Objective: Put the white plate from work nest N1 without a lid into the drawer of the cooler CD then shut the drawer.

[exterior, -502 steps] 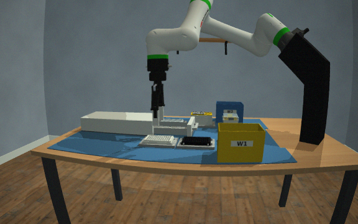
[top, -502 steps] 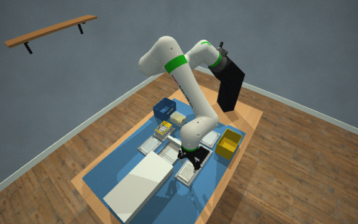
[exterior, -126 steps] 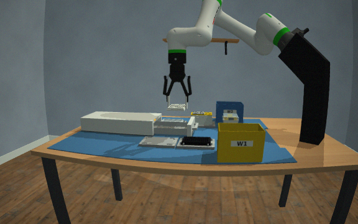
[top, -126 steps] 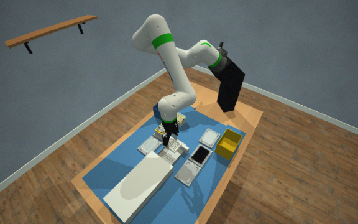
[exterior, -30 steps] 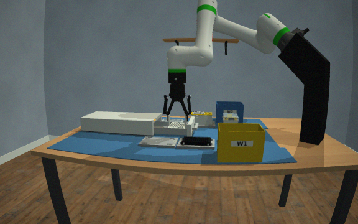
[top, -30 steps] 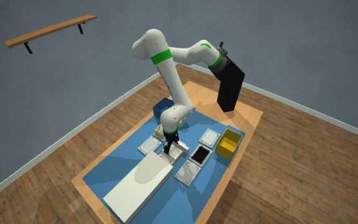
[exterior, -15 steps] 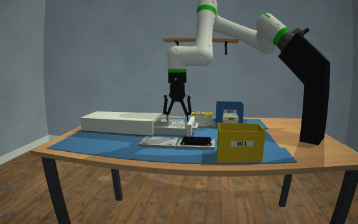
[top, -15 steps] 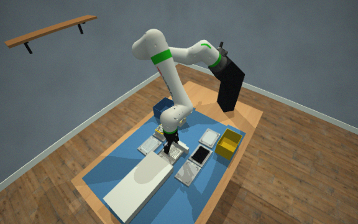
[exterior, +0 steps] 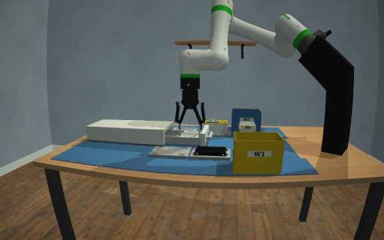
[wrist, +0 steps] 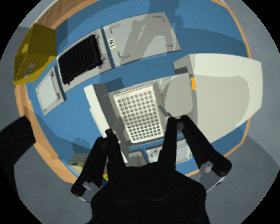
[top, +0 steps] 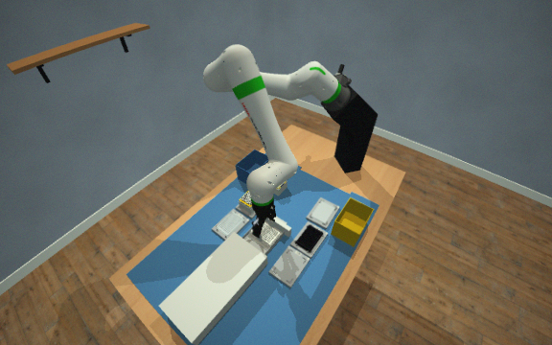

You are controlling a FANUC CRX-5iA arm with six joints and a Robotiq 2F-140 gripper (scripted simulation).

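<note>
The drawer lies 30 mm ahead of my hand, 10 mm to the right of it and 30 mm below it. Also, from my hand: yellow-topped tip box: 160 mm behind, 160 mm to the right; grey nest N1: 100 mm ahead, 170 mm to the left, 50 mm below; yellow bin W1: 220 mm behind, 380 mm to the left, 20 mm below.
</note>
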